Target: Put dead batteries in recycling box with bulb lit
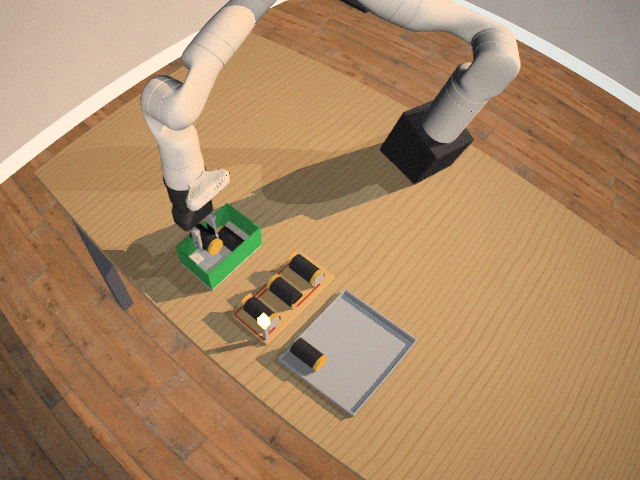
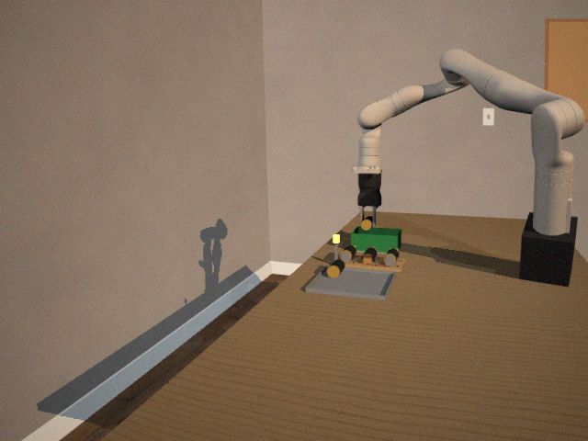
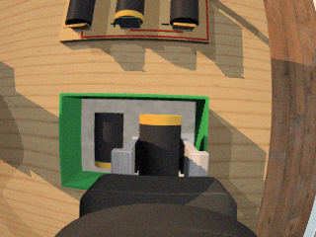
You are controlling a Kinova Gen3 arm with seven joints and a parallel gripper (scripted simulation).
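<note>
My gripper is now 30 mm past the green recycling box and 80 mm above it. From my hand the other things lie so: grey tray 80 mm behind, 330 mm to the left, 90 mm below.
</note>
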